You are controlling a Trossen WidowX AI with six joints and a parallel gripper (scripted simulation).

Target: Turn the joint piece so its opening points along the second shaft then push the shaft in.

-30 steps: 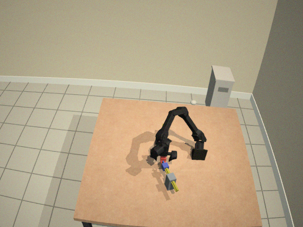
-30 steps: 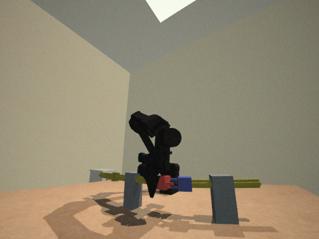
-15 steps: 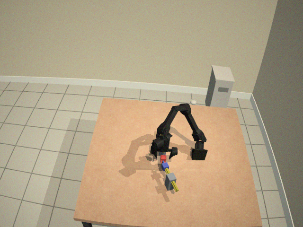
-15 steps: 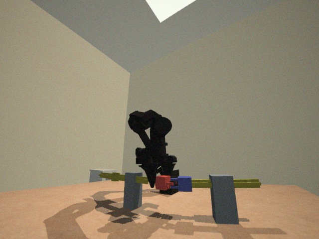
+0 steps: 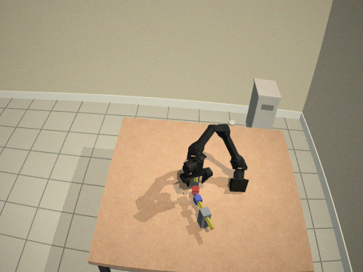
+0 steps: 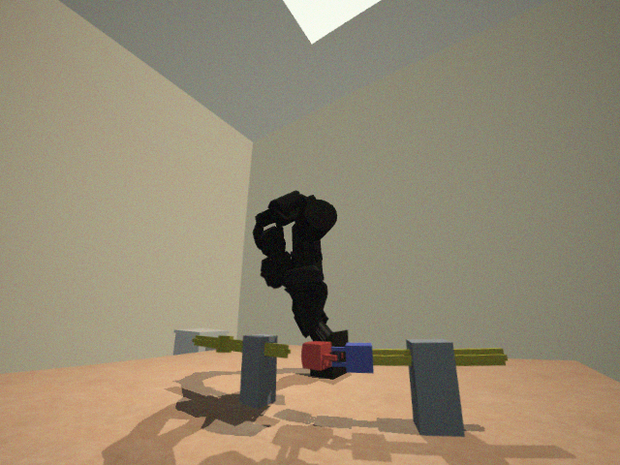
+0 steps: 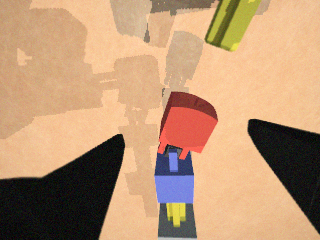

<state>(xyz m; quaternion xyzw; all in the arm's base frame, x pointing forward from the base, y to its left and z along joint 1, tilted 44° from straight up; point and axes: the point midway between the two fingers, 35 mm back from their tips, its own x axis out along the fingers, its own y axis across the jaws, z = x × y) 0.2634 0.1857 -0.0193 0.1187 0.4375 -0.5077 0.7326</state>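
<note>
The red joint piece lies 10 mm behind my gripper tip, 10 mm to the left of it and 40 mm below it.
</note>
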